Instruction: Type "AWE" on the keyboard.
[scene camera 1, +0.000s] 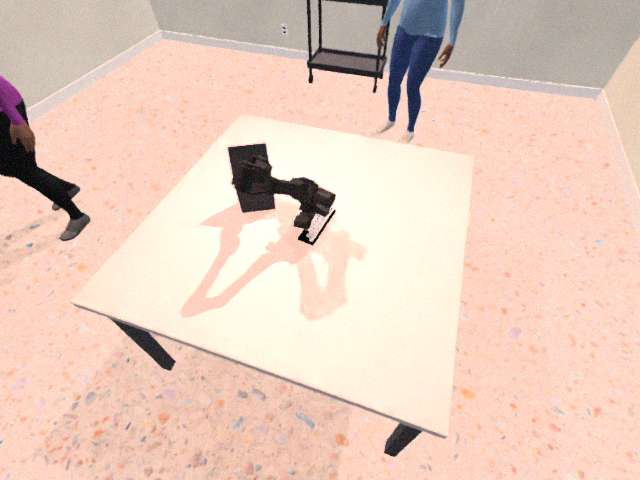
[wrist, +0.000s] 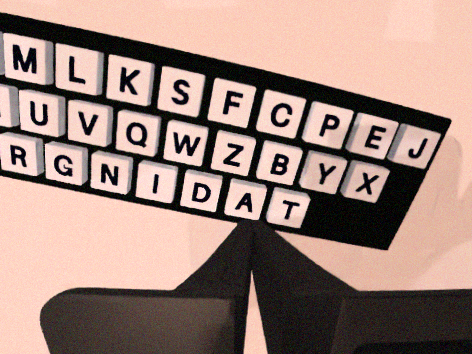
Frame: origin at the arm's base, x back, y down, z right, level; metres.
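Seen in the pictures: gripper, fingertip midpoint: (wrist: 250, 229).
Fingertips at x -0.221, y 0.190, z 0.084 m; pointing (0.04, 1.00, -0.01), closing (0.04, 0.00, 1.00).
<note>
A point is followed by its place in that frame.
A black keyboard (scene camera 1: 323, 227) {z 0.078, x -0.284, y 0.207 m} (wrist: 350, 220) {z 0.134, x -0.215, y 0.205 m} with white letter keys lies on the table, partly hidden by the arm in the scene view. In the wrist view the A key (wrist: 244, 202) {z 0.082, x -0.229, y 0.200 m} is in the row nearest the gripper, between D and T. The W key (wrist: 185, 143) {z 0.058, x -0.256, y 0.200 m} is in the middle row, between Q and Z. The E key (wrist: 373, 137) {z 0.135, x -0.257, y 0.200 m} is in the far row, between P and J. My gripper (wrist: 250, 229) {z 0.084, x -0.221, y 0.190 m} is shut and empty. Its tips show at the keyboard's near edge, just below the A key; whether they touch it I cannot tell.
The white table (scene camera 1: 392, 310) {z 0.388, x -0.598, y 0.218 m} carries the arm's dark base plate (scene camera 1: 257, 203) {z 0.037, x 0.013, y 0.172 m}. Shadows of the arm fall across the table top. A black cart (scene camera 1: 341, 64) and a person in blue (scene camera 1: 421, 51) stand behind the table. Another person (scene camera 1: 31, 170) is at the left.
</note>
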